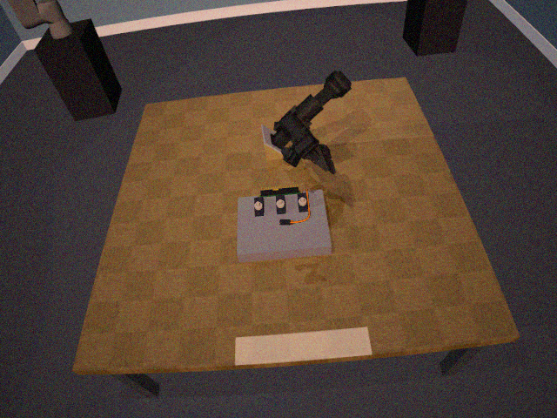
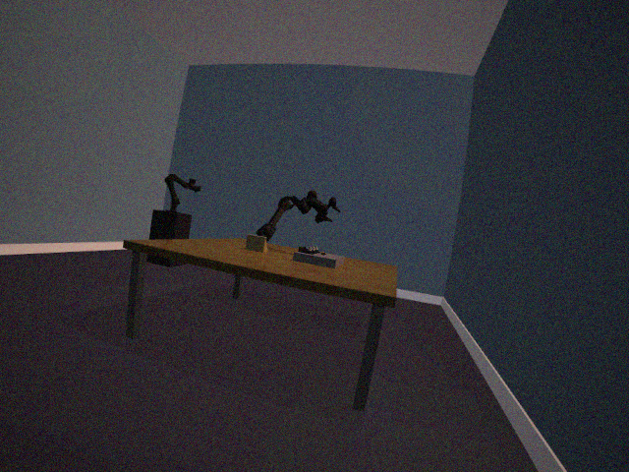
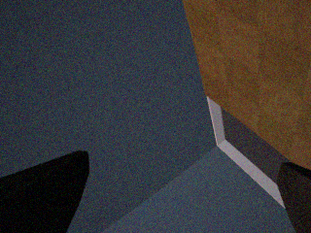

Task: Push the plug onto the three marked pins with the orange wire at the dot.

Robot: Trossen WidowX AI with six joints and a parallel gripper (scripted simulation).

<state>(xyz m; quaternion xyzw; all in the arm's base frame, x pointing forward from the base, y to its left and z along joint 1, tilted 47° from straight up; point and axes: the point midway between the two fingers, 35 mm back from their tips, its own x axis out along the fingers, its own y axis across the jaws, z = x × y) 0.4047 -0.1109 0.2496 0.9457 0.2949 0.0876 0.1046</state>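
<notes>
Now: the grey holder 160 mm to the right of my gripper tip and 260 mm below it. Also, from my gripper tip: servo 100 mm behind, 150 mm to the right, 240 mm below; then pin row 150 mm behind, 150 mm to the right, 220 mm below; then yellow band 160 mm behind, 160 mm to the right, 210 mm below.
</notes>
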